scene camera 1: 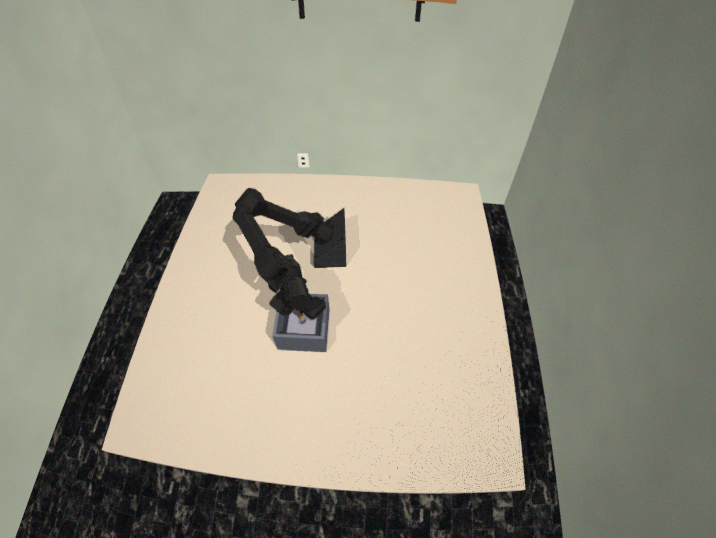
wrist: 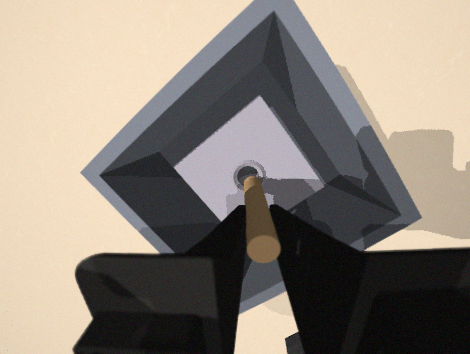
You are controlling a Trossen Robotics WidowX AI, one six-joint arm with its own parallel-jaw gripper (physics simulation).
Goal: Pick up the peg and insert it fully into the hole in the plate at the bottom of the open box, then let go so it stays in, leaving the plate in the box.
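Frame: origin at the arm's base, x ahead, y left, z up, level; centimetres.
Where they show: gripper, fingertip midpoint: point(scene camera 1: 299, 310) point(wrist: 257, 212); arm's base at its link origin: point(scene camera 1: 327, 234).
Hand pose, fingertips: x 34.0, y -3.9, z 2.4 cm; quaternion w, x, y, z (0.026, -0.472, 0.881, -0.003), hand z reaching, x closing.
Each offset is from my fingertips to the top centre of the thing. Level surfaces: height alone.
My gripper point(wrist: 257, 212) is shut on the brown round peg @[dx +0.0, dy +0.0, dz +3.2 cm] point(wrist: 259, 220) point(scene camera 1: 302, 318). In the wrist view the peg's far end overlaps the near edge of the dark ringed hole point(wrist: 247, 172), and much of the hole's opening shows beyond it. I cannot tell whether the tip touches the plate. The pale lilac plate @[dx +0.7, dy +0.2, dz -5.0 cm] point(wrist: 260, 130) point(scene camera 1: 298, 329) lies at the bottom of the open blue-grey box @[dx +0.7, dy +0.2, dz -1.3 cm] point(wrist: 127, 129) point(scene camera 1: 300, 343). In the scene view the gripper is over the box's back part, and its fingertips are mostly hidden by the arm.
The box walls stand around the plate on all sides. The arm's dark base plate point(scene camera 1: 334, 254) is behind the box on the beige table @[dz -11.1 cm] point(scene camera 1: 405, 347). The arm bends out to the left of the base. A dark floor point(scene camera 1: 75, 393) borders the table.
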